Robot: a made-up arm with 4 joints.
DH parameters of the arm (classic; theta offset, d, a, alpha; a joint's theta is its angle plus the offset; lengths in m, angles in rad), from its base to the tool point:
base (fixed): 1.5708 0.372 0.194 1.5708
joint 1: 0 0.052 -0.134 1.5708
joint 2: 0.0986 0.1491 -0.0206 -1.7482
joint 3: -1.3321 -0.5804 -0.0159 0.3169
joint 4: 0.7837 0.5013 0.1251 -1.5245
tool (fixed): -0.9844 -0.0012 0 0
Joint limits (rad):
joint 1: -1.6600..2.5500
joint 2: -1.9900..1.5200
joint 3: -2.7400..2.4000
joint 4: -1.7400..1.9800
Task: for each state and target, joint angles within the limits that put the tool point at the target. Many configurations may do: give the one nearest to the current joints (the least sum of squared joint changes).
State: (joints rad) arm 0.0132 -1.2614 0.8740 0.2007
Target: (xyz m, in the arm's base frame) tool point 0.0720 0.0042 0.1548
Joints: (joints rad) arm 0.0219 -1.5351 0.6308 0.4342
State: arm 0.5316 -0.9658 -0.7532 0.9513
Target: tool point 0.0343 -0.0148 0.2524
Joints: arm 0.0772 -0.9790 -0.6526 1.0399
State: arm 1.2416 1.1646 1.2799 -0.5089
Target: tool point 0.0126 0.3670 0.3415
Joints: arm 1.3732 0.2365 2.0652 -0.2906
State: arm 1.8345 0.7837 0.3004 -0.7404
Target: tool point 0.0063 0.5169 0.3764
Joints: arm 1.8677 0.9103 0.6316 -0.3702
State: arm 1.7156 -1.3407 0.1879 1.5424
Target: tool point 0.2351 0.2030 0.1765
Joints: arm 1.2395 -1.9878 0.0487 1.9314
